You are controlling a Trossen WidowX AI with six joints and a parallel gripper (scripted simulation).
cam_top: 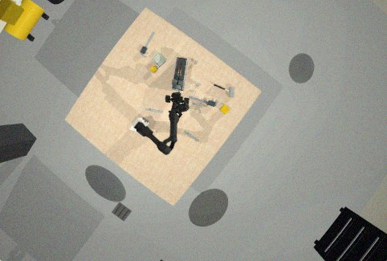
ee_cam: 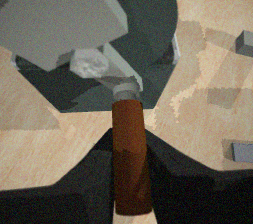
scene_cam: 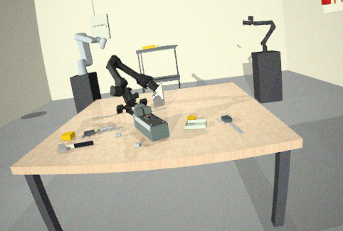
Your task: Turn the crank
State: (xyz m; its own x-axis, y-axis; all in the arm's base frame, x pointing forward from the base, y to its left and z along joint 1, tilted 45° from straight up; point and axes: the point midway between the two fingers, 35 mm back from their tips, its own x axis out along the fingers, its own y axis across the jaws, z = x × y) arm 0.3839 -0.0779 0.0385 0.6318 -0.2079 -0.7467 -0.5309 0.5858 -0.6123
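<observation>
Right now the crank is 1 cm to the left of my gripper tip and 4 cm above it. From my gripper tip the other things lie so: red pointer 15 cm ahead, 11 cm to the left, 4 cm above; then brown crank handle 1 cm behind, 1 cm to the right, 3 cm above; then yellow disc 2 cm ahead, 31 cm to the left, 3 cm below.
</observation>
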